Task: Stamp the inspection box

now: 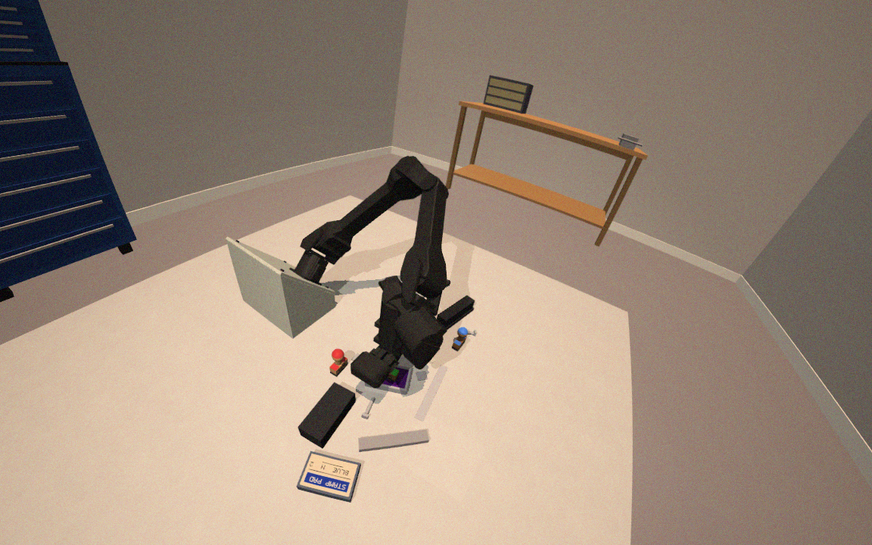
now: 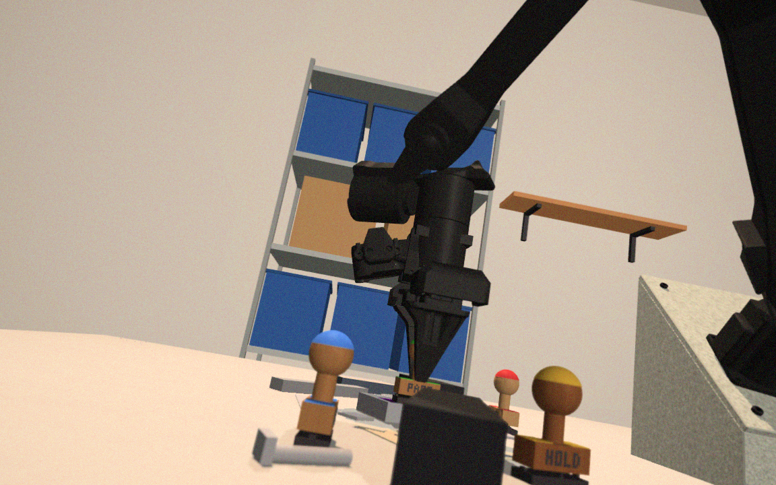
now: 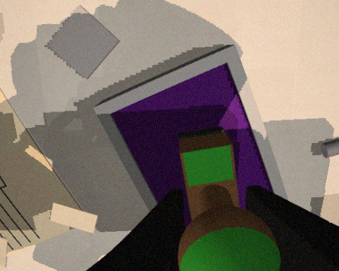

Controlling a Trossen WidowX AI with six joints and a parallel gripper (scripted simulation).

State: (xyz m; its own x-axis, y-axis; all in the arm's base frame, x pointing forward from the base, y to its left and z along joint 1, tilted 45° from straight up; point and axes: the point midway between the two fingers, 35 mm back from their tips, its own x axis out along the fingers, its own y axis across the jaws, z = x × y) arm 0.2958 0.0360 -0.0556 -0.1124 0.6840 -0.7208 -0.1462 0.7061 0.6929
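Now: gripper tip 30 mm above the purple ink pad. The rest, counted from my gripper tip: red-topped stamp: 100 mm behind, 60 mm to the right, 20 mm below; then inspection card: 110 mm to the left, 40 mm below, 20 mm behind; then long grey bar: 100 mm to the right, 100 mm ahead, 30 mm below.
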